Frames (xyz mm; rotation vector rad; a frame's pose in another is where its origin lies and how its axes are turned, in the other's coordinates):
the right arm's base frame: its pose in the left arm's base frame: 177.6 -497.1 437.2 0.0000 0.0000 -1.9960
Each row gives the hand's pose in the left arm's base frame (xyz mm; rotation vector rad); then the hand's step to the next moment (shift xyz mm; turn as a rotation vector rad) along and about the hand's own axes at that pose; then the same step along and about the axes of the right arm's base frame.
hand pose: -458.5 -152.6 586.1 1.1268 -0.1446 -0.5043
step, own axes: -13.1 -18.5 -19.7 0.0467 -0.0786 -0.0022
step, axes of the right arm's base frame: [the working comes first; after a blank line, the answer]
step, axes of the left arm's base frame: -10.2 16.1 -23.2 0.0173 -0.0455 -0.0774

-10.5 -16.0 -23.2 0.0343 0.0345 -0.0774
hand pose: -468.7 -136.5 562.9 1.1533 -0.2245 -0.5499
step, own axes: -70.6 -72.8 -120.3 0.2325 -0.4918 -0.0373
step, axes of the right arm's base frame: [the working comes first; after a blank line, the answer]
step, axes of the left arm's base frame: -28.2 112.0 -106.8 0.0679 -0.2347 -0.4875

-90.4 -71.9 -106.8 0.1858 0.1587 -0.4875
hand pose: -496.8 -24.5 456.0 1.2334 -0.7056 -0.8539
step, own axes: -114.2 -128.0 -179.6 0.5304 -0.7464 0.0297
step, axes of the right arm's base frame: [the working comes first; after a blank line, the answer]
step, axes of the left arm's base frame: 70.6 174.1 -162.4 0.1219 -0.5518 -0.7211

-187.7 -7.6 -162.4 0.4523 0.3387 -0.7211
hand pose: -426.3 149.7 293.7 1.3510 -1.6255 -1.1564
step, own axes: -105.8 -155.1 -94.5 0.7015 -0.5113 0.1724
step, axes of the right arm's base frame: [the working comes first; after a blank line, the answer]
step, axes of the left arm's base frame: 160.2 78.1 -111.5 -0.1225 -0.6807 -0.5521

-137.2 113.7 -111.5 0.6707 0.1692 -0.5521
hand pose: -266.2 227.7 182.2 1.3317 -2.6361 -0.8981
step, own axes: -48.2 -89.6 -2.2 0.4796 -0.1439 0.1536
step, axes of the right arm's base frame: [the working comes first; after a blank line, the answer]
step, axes of the left arm's base frame: 95.4 -5.9 -34.9 -0.2425 -0.3541 -0.3001

-34.0 89.3 -34.9 0.4226 -0.0749 -0.3001
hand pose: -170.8 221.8 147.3 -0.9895 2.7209 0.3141
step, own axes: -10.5 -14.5 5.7 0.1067 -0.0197 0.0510
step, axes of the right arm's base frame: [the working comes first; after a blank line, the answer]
step, axes of the left arm's base frame: 18.1 -3.0 -4.2 -0.0596 -0.0649 -0.0813

-4.8 17.7 -4.2 0.0837 -0.0275 -0.0813
